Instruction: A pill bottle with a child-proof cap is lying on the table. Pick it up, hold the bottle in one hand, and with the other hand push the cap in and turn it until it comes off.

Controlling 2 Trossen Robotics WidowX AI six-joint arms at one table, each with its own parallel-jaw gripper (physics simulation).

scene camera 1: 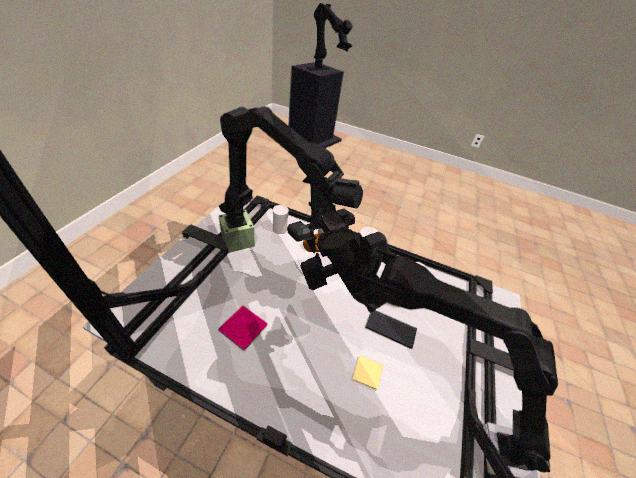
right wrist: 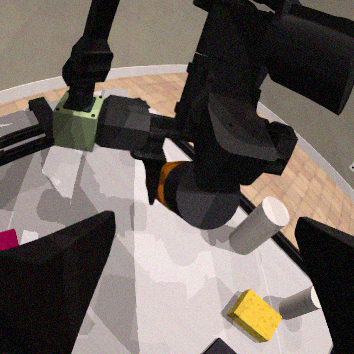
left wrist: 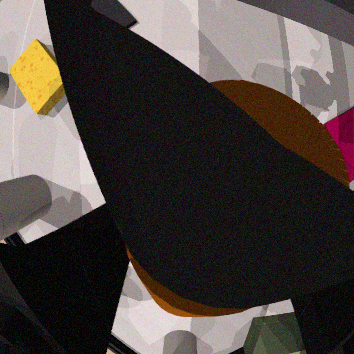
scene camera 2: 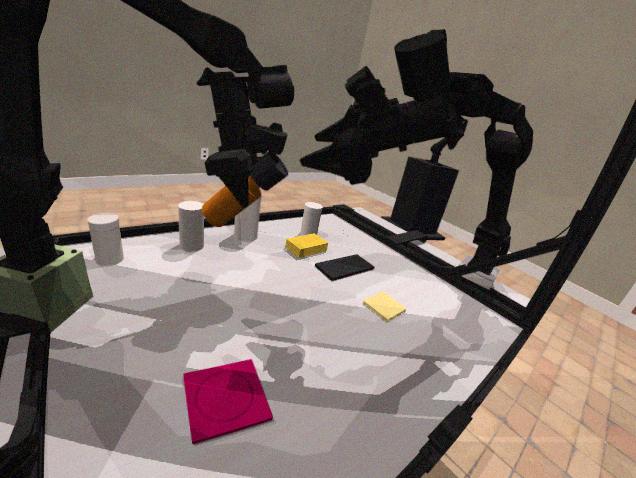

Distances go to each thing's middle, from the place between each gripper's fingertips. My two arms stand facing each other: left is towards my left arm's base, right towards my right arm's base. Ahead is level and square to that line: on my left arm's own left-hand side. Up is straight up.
Now: the cap (scene camera 2: pixel 269 170) 1 cm behind my left hand, 3 cm to the right of it and 6 cm above it. Also, from my left hand: dark tile (scene camera 1: pixel 398 331): 5 cm ahead, 27 cm to the right, 18 cm below; then orange pill bottle (scene camera 2: pixel 222 207): 1 cm ahead, 2 cm to the left, 1 cm above.
Right now the cap is 5 cm ahead of my right hand, 5 cm to the left of it and 5 cm below it. Also, from my right hand: dark tile (12 cm ahead, 19 cm to the right, 30 cm below); orange pill bottle (7 cm ahead, 10 cm to the left, 11 cm below).
